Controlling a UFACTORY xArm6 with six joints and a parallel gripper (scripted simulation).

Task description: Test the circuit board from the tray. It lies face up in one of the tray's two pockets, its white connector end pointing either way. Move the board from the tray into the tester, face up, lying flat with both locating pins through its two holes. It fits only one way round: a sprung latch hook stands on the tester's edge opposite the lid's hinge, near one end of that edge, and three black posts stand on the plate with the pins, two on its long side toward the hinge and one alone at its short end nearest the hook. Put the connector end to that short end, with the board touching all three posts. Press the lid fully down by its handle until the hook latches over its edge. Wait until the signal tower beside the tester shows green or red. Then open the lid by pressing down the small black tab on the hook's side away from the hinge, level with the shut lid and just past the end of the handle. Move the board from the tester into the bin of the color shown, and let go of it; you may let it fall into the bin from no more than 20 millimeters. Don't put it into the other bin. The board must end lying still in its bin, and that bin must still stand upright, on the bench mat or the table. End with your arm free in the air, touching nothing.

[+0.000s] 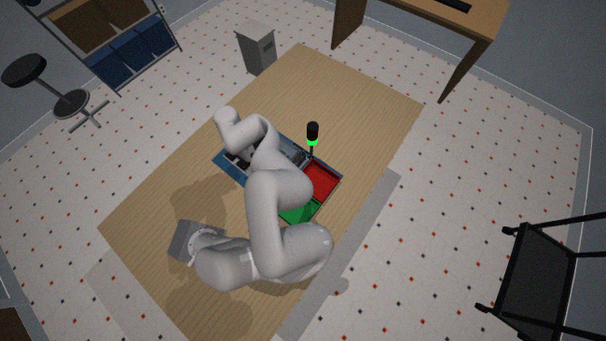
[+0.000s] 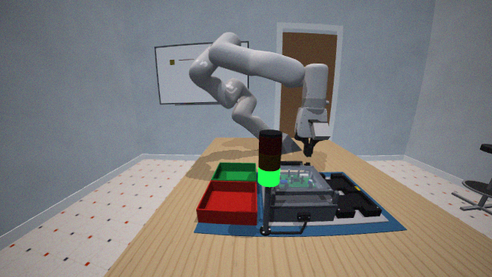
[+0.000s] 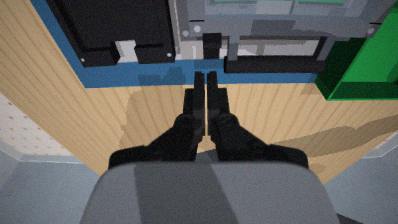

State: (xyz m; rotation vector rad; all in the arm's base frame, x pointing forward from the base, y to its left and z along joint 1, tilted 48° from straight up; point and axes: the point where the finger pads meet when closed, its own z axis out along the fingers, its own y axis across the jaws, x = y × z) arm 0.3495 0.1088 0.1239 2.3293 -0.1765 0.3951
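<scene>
Now: the black latch hook 2 cm ahead of my hand, 1 cm to the right of it and 5 cm below it. Round my hand: clear lid: 7 cm ahead, 8 cm to the right, 5 cm below; green circuit board: 7 cm ahead, 8 cm to the right, 7 cm below; plate: 7 cm ahead, 8 cm to the right, 7 cm below.
</scene>
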